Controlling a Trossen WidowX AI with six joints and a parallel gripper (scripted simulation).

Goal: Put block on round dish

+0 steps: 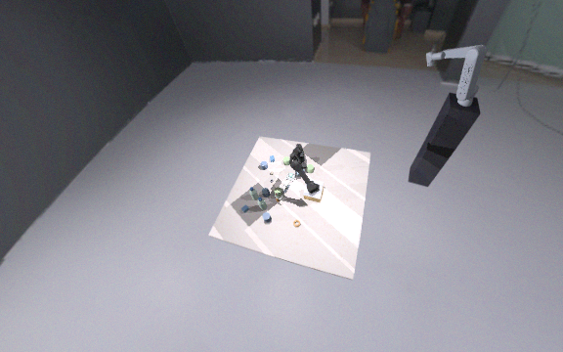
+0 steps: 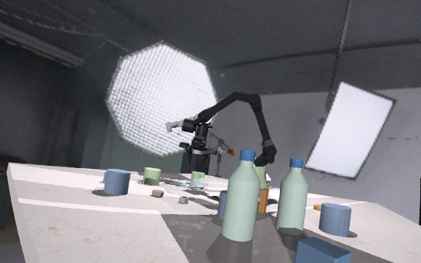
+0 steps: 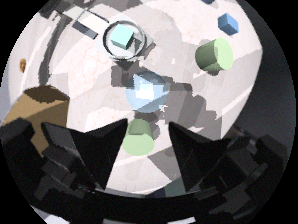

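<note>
My gripper tip is 120 mm to the right of the pale teal block, 80 mm short of it and 60 mm above it. The rest, counted from my gripper tip: flat grey balance (250 mm to the left, 90 mm ahead, 80 mm below); pebble (290 mm ahead, 140 mm to the left, 90 mm below); round light blue dish (100 mm below, 20 mm ahead, 10 mm to the left).
</note>
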